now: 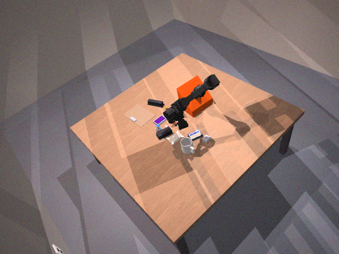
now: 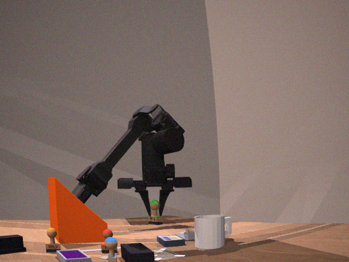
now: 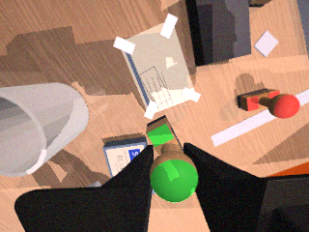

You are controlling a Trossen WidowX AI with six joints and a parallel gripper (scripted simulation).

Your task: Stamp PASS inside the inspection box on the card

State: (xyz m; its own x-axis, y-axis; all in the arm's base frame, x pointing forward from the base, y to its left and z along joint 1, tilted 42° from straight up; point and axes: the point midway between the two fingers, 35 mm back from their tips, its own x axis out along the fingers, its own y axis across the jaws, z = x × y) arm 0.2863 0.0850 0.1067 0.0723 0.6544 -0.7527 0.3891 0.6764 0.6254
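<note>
The blue tin lies 8 cm to the left of my gripper tip, 8 cm below it and 5 cm behind it. Also, from my gripper tip: red-knob stamp: 12 cm to the right, 8 cm below, 3 cm behind; green stamp: right at my gripper tip; white card: 10 cm below, 5 cm ahead, 2 cm to the right.
</note>
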